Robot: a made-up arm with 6 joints.
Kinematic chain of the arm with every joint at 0, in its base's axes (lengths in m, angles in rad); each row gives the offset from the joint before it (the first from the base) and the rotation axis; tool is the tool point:
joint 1: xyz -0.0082 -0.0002 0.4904 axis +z
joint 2: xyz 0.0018 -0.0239 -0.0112 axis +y
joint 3: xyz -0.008 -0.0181 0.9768 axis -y
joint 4: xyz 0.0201 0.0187 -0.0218 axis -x
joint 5: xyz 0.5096 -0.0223 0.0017 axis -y
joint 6: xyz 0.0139 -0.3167 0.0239 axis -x
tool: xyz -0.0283 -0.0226 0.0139
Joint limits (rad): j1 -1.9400..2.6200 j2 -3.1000..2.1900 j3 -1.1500..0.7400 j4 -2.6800..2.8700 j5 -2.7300..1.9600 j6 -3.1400..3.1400
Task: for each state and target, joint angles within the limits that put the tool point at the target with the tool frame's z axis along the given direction. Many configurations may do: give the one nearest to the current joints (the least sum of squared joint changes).
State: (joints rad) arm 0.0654 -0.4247 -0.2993 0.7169 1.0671 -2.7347
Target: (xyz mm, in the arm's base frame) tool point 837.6 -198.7 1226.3 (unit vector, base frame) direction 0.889 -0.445 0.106
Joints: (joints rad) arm 0.0205 0.2993 -0.4751 1.0031 1.5365 -2.1594
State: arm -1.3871 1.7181 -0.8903 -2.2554 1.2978 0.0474
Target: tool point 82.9 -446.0 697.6 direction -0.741 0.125 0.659
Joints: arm -1.9400 0.9430 -0.9957 -2.4992 0.9119 0.5610
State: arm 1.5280 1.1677 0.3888 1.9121 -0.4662 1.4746
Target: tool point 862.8 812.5 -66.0 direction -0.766 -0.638 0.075
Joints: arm 0.6845 1.5459 -0.1761 1.7280 -0.4790 1.4052
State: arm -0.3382 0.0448 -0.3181 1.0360 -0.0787 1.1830
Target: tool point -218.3 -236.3 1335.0 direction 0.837 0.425 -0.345
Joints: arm -1.2221 -0.4248 -0.8329 0.5438 -0.1876 1.3942
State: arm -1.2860 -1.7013 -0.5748 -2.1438 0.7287 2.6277
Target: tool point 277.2 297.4 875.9 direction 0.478 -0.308 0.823
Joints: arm -1.9194 -1.2945 -0.5627 -2.2218 0.7022 3.0575
